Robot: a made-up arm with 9 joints. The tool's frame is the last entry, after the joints.
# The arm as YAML. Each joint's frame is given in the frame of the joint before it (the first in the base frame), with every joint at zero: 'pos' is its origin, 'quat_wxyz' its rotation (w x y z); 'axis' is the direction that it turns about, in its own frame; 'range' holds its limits. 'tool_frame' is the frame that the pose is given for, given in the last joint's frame.
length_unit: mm
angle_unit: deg
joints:
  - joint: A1
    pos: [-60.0, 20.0, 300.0]
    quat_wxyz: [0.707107, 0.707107, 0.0, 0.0]
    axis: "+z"
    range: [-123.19, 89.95]
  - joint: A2
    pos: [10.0, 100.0, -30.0]
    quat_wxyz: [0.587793, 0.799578, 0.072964, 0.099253]
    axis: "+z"
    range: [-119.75, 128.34]
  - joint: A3
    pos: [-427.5, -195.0, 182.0]
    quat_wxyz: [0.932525, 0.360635, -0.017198, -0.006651]
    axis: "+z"
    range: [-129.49, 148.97]
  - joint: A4
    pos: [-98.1, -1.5, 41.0]
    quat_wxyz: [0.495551, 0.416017, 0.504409, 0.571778]
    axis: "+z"
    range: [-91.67, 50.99]
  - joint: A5
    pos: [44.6, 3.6, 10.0]
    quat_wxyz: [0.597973, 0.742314, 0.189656, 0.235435]
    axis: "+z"
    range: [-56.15, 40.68]
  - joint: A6
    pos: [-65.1, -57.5, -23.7]
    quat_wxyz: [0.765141, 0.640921, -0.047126, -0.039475]
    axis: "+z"
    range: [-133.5, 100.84]
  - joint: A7
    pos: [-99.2, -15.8, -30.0]
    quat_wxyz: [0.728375, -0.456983, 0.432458, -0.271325]
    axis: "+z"
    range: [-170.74, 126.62]
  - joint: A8
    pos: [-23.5, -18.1, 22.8]
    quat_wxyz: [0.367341, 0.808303, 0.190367, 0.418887]
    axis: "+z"
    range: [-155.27, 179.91]
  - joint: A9
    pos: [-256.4, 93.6, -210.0]
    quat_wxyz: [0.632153, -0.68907, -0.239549, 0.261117]
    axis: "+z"
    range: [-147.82, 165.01]
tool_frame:
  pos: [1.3, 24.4, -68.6]
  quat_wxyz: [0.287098, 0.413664, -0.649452, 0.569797]
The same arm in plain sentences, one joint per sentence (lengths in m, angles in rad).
The arm has nine revolute joints in a row. What follows holds with every joint at zero, and every direction is one of the base frame's. The first joint sits 0.06 m along -x and 0.02 m along +y and 0.3 m along +z from the base frame's origin and turns about -y, from -2.1501 to 1.5699 rad. The second joint sits 0.01 m along +x and 0.03 m along +y and 0.1 m along +z from the first joint and turns about the direction (0.244497, 0.289296, -0.925488), from -2.09 to 2.24 rad. The third joint sits 0.37 m along -x and 0.27 m along +y and 0.21 m along -z from the second joint and turns about the direction (0.145003, 0.858315, -0.492209), from -2.26 to 2.6 rad. The fourth joint sits 0.09 m along -x and 0.04 m along +y and 0.04 m along -z from the third joint and turns about +x, from -1.5999 to 0.8899 rad. The fifth joint sits 0.01 m along +x and 0.02 m along -y and 0.04 m along -z from the fourth joint and turns about the direction (-0.173998, -0.981588, -0.078799), from -0.98 to 0.71 rad. The sixth joint sits 0.06 m along -x and 0.03 m along +y and 0.06 m along +z from the fifth joint and turns about -x, from -2.33 to 1.76 rad. The seventh joint sits 0.03 m along +x and 0.01 m along +y and 0.1 m along +z from the sixth joint and turns about the direction (-0.208293, -0.379188, -0.901571), from -2.98 to 2.2099 rad. The eighth joint sits 0.03 m along -x and 0.02 m along -y and 0.0099 m along -z from the seventh joint and turns about +y, from -2.71 to 3.14 rad. The ninth joint sits 0.24 m along -x and 0.21 m along -y and 0.13 m along +z from the eighth joint and turns about the direction (-0.997922, -0.064401, 0.0021), from -2.5799 to 2.88 rad. The tool frame, which is the frame that the pose is given for, sits 0.07 m along +x and 0.02 m along -y and 0.0001 m along -z from the ninth joint; its axes are the base frame's turned by roll 1.748, pitch -0.5028 and yaw 2.9311 rad (as in URDF: about the fixed x, then y, then z).
